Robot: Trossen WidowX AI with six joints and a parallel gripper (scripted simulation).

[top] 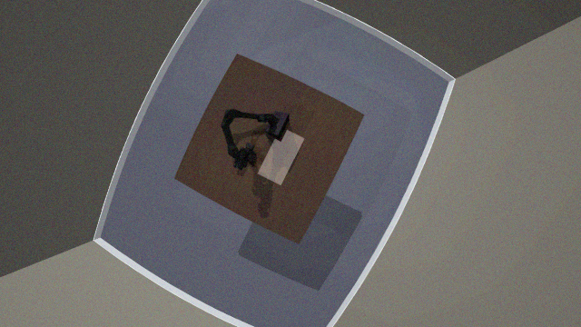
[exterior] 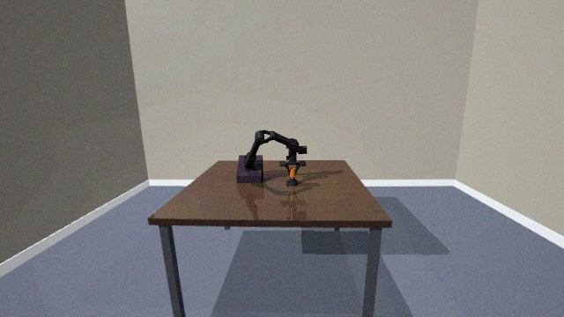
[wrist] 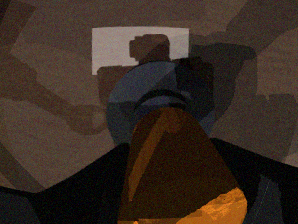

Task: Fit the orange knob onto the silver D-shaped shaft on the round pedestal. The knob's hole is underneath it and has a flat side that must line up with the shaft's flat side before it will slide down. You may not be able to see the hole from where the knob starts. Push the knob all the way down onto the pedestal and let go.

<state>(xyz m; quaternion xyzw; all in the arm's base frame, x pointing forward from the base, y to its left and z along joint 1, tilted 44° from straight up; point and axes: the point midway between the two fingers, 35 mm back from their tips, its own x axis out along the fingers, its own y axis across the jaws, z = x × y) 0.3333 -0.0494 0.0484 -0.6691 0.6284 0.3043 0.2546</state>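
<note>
The orange knob lies 30 mm above my gripper tip. Round my gripper tip: dark round pedestal: 40 mm below.
</note>
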